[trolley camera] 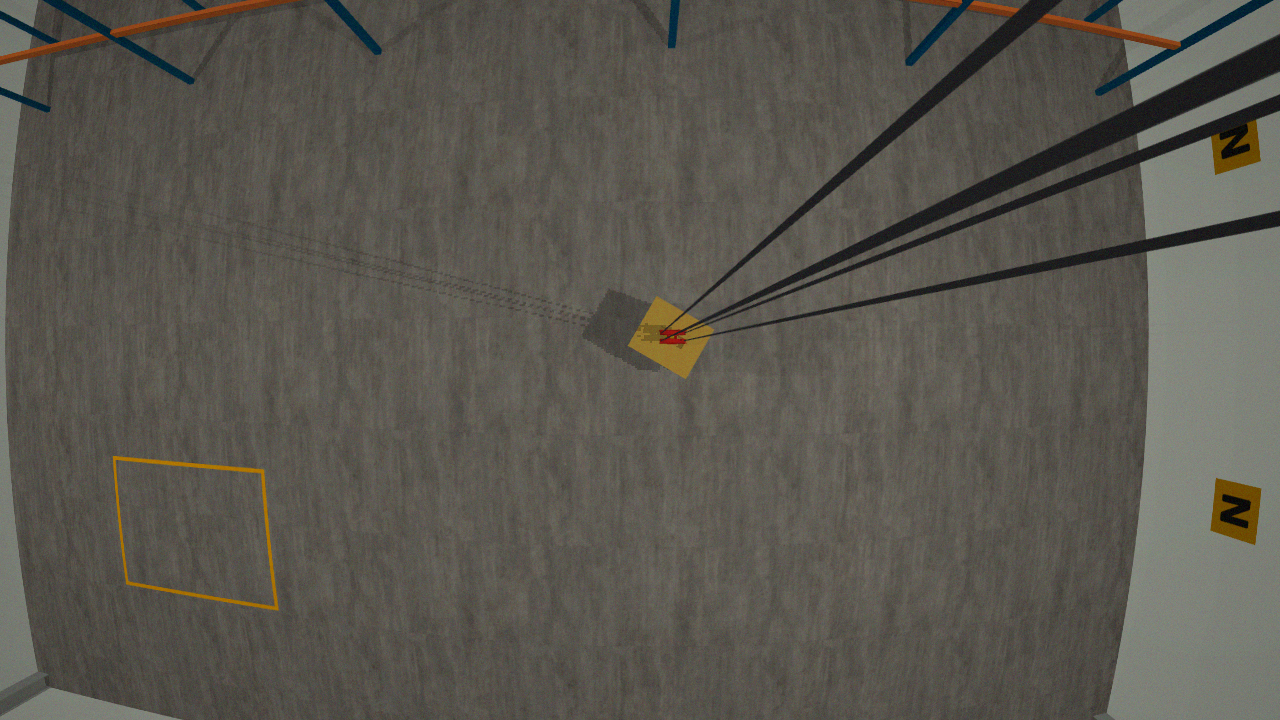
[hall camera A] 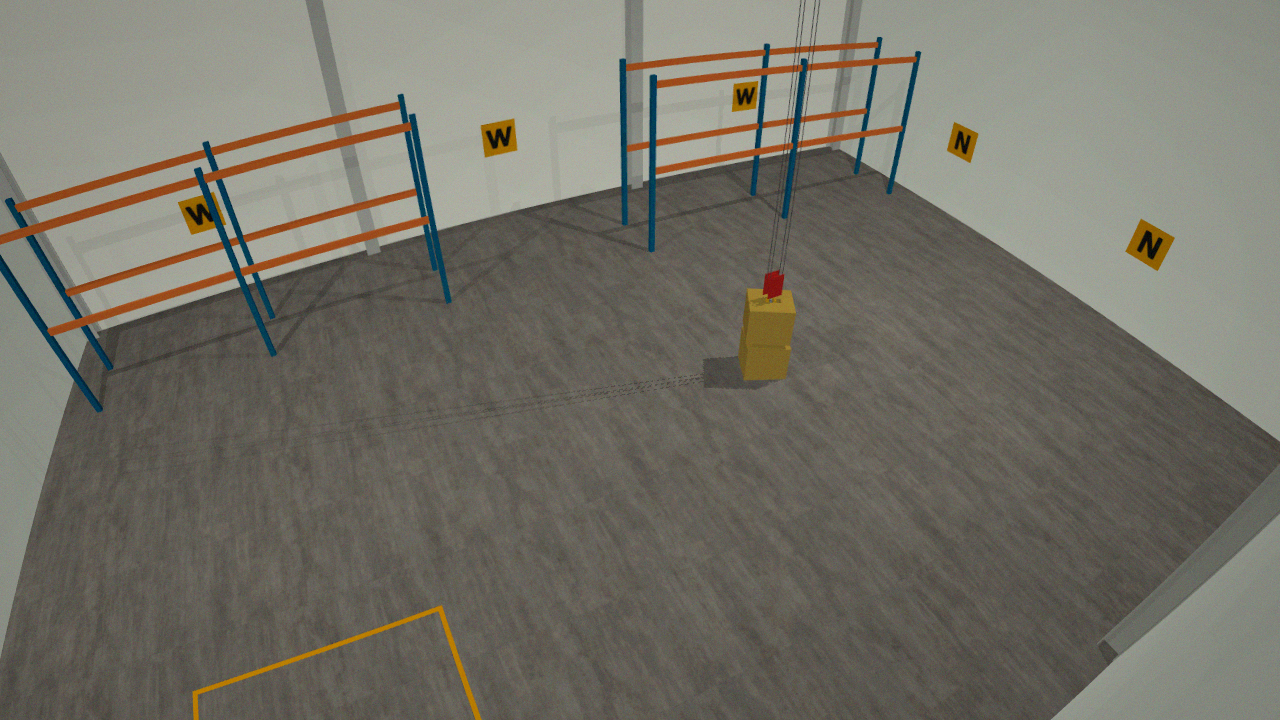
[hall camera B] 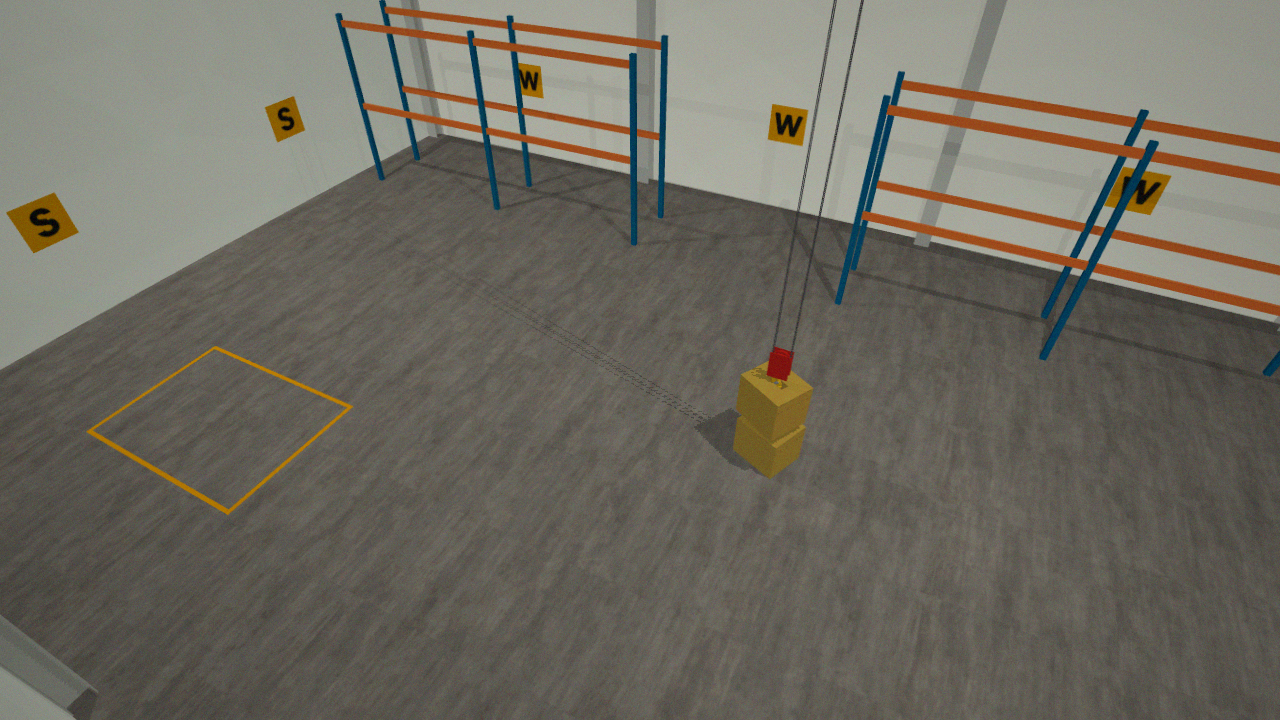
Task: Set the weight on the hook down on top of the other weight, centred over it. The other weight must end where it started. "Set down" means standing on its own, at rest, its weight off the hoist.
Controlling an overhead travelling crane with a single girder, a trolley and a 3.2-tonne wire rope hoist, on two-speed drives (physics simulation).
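The upper yellow weight [hall camera A: 769, 322] [hall camera B: 771, 409] [trolley camera: 685, 360] hangs upright from the red hook block, my gripper [hall camera A: 773, 284] [hall camera B: 780, 363] [trolley camera: 672, 336], on ropes that look straight. The lower yellow weight [hall camera A: 765, 363] [hall camera B: 766, 453] stands on the floor directly below. In both hall views the two weights look nearly in line, with the upper one slightly to the right and a thin strip of the lower one's top edge showing. I cannot tell whether they touch. In the trolley view the upper weight hides the lower one.
Blue and orange racks [hall camera A: 652, 161] [hall camera B: 633, 147] stand along the W wall, well away from the weights. An orange outlined rectangle [hall camera A: 317, 650] [hall camera B: 282, 377] [trolley camera: 187, 463] is marked on the floor. The weights' shadow [trolley camera: 610, 326] falls beside them.
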